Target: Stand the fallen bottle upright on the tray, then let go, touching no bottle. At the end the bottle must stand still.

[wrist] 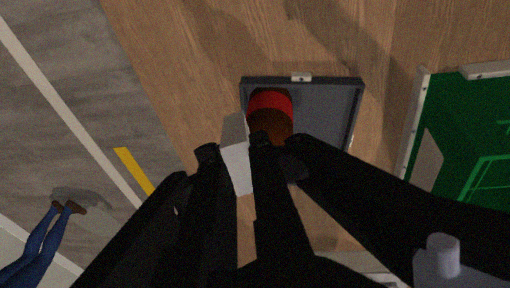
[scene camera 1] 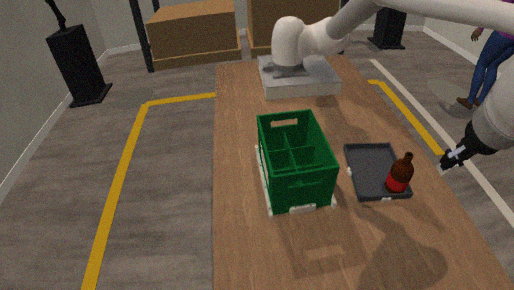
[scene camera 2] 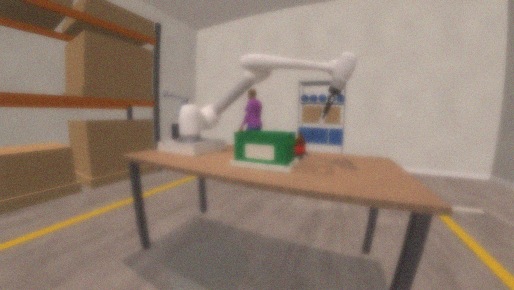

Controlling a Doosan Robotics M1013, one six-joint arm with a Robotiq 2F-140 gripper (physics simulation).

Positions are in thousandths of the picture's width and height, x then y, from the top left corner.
Labels:
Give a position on a brown bottle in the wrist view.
At 530,380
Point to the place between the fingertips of the gripper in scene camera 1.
857,588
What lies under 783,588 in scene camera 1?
A brown bottle.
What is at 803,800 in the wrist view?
The gripper.

